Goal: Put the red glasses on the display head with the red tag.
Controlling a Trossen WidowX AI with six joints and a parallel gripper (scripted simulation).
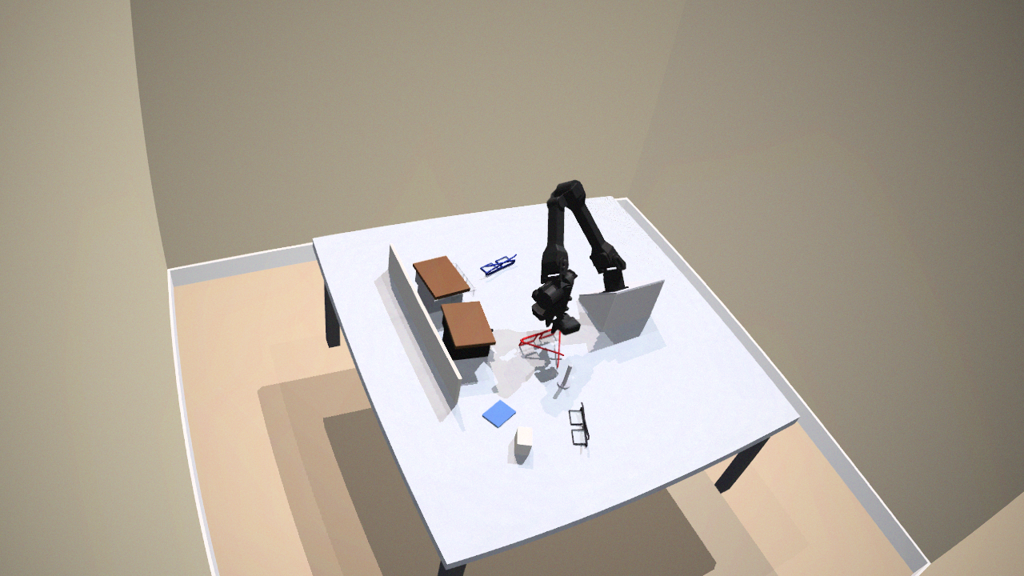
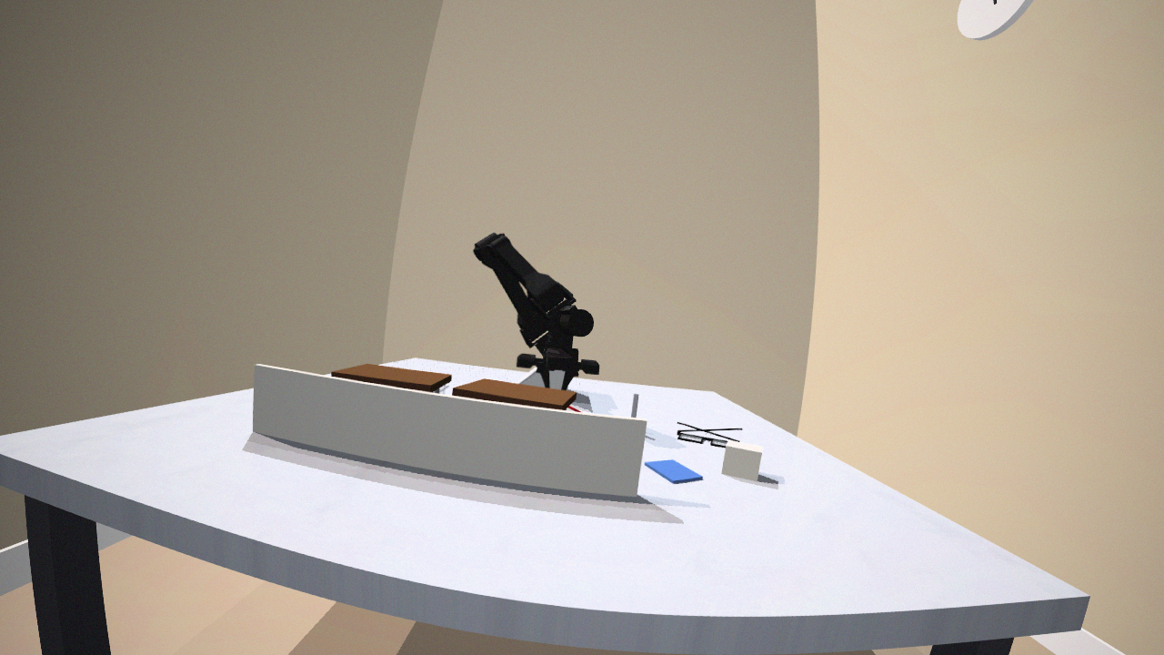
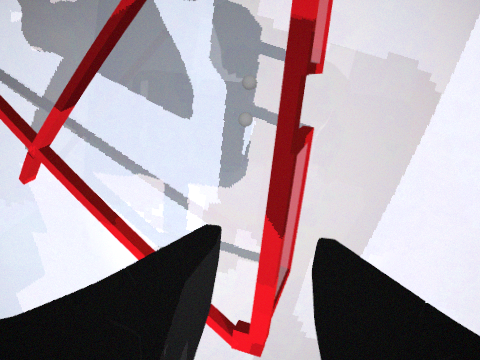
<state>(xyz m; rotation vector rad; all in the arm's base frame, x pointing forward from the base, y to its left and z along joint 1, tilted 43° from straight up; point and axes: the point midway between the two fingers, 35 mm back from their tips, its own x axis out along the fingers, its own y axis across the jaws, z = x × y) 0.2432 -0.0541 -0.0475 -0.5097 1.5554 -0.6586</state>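
My gripper tip is 170 mm to the right of the grey peg stand, 70 mm short of it and 20 mm above it. Round my gripper tip: blue card: 310 mm ahead, 180 mm to the left, 40 mm below; grey head: 290 mm to the right, 200 mm ahead, 10 mm above; dark head: 240 mm ahead, 70 mm to the right, 10 mm above.
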